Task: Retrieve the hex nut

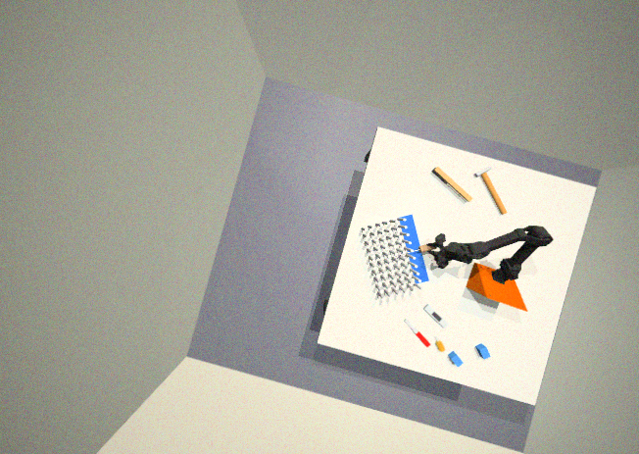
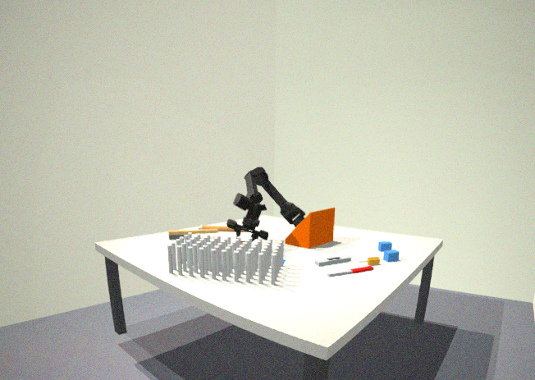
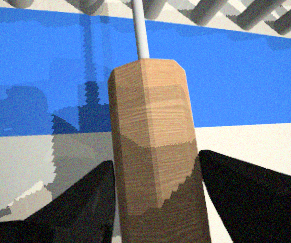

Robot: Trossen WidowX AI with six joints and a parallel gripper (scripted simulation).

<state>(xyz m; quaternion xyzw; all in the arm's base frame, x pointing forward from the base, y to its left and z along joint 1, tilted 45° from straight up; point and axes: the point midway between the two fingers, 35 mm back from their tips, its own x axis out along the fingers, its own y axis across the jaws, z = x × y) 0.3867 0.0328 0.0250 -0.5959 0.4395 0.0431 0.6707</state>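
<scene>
My gripper tip is now 5 cm short of the blue taped strip, 4 cm to the right of it and 4 cm above it. The rest, counted from my gripper tip: orange-handled scraper (30 cm behind, 47 cm to the left, 2 cm below); then red-handled tool (16 cm behind, 47 cm to the left, 3 cm below); then white-grey bar (22 cm behind, 33 cm to the left, 2 cm below).
</scene>
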